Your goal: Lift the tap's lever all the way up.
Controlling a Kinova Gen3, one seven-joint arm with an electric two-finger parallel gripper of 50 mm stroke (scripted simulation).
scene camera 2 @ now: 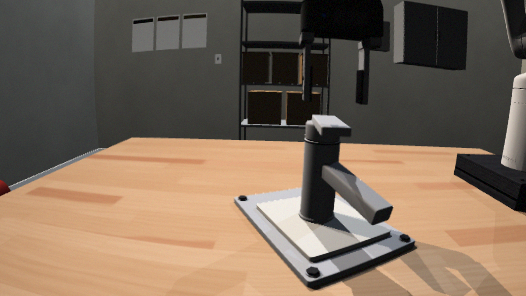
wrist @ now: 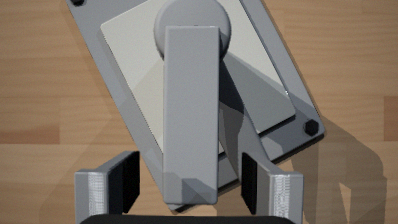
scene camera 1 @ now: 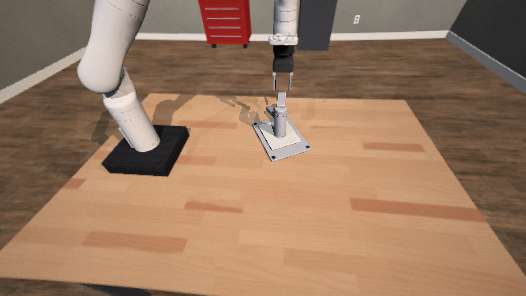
same spot on grey tap: point(wrist: 261, 91) = point(scene camera 2: 364, 224)
